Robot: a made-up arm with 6 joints. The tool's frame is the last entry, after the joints. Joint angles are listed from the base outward.
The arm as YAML. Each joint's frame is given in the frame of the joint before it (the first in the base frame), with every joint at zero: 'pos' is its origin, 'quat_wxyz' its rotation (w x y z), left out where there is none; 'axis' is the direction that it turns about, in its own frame. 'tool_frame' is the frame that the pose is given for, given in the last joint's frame.
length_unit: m
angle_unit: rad
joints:
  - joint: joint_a
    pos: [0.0, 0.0, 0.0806]
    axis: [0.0, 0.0, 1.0]
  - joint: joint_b
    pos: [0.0, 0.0, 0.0]
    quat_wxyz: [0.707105, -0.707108, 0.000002, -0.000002]
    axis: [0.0, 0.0, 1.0]
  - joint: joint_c
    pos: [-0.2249, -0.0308, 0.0]
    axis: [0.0, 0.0, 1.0]
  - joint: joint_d
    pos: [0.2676, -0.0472, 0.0]
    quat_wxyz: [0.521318, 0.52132, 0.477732, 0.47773]
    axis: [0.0, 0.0, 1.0]
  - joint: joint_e
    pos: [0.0, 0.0, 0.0]
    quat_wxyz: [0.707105, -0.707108, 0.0, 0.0]
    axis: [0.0, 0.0, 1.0]
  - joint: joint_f
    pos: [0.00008, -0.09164, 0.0]
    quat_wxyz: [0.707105, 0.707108, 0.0, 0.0]
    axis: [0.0, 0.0, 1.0]
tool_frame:
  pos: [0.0, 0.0, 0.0]
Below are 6 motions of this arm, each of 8 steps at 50 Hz.
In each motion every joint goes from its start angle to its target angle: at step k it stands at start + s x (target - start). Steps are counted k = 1, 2, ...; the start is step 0. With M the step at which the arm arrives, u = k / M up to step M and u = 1 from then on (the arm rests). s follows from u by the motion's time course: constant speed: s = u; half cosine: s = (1 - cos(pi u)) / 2; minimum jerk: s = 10 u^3 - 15 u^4 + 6 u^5.
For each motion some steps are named. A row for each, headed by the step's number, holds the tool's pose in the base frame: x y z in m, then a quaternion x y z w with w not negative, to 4 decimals.
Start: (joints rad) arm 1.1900 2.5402 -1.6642 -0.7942 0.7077 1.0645
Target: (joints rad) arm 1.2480 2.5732 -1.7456 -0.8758 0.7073 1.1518
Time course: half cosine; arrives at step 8
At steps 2, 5, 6, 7, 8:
2: 0.1974 0.3872 -0.0707 -0.3426 0.9000 -0.0780 0.2580
5: 0.1900 0.4018 -0.0668 -0.3461 0.8926 -0.0637 0.2818
6: 0.1876 0.4061 -0.0656 -0.3470 0.8903 -0.0591 0.2888
7: 0.1860 0.4089 -0.0648 -0.3477 0.8888 -0.0561 0.2934
8: 0.1854 0.4099 -0.0645 -0.3479 0.8882 -0.0549 0.2950

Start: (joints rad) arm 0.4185 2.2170 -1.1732 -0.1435 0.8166 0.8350
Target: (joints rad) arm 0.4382 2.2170 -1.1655 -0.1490 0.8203 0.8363
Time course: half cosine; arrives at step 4
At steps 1, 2, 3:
1: 0.2933 0.1209 -0.0555 -0.1506 -0.9822 0.0980 0.0544
2: 0.2917 0.1225 -0.0559 -0.1466 -0.9826 0.0998 0.0553
3: 0.2900 0.1240 -0.0562 -0.1426 -0.9829 0.1017 0.0562

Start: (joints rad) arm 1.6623 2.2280 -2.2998 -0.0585 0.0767 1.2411
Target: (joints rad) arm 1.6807 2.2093 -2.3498 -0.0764 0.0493 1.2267
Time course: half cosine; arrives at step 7
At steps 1, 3, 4, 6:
1: -0.0472 0.5141 0.3151 -0.1597 0.6565 0.7289 0.1107
3: -0.0502 0.5108 0.3252 -0.1624 0.6433 0.7394 0.1139
4: -0.0520 0.5085 0.3318 -0.1640 0.6346 0.7462 0.1161
6: -0.0549 0.5049 0.3418 -0.1663 0.6212 0.7564 0.1194

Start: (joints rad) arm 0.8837 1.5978 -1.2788 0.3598 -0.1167 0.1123
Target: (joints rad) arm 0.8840 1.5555 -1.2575 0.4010 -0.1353 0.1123
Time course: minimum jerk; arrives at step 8
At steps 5, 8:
5: 0.2511 0.2991 0.2618 -0.1253 0.7295 0.4145 0.5294
8: 0.2498 0.2971 0.2646 -0.1195 0.7271 0.4189 0.5306

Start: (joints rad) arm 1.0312 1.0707 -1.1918 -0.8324 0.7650 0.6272
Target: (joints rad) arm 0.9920 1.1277 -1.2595 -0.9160 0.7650 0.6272
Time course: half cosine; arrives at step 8
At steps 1, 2, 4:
1: 0.1707 0.1926 0.3442 -0.2766 0.7589 0.0650 0.5859
2: 0.1724 0.1927 0.3455 -0.2756 0.7575 0.0607 0.5887
4: 0.1782 0.1928 0.3497 -0.2723 0.7527 0.0466 0.5977

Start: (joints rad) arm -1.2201 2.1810 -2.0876 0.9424 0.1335 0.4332
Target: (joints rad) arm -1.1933 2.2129 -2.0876 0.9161 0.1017 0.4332
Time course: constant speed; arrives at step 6
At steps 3, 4, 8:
3: 0.1928 -0.4816 0.2540 0.6989 0.2400 0.0859 0.6682
4: 0.1949 -0.4818 0.2515 0.6992 0.2418 0.0843 0.6675
8: 0.1992 -0.4822 0.2465 0.6997 0.2453 0.0812 0.6660

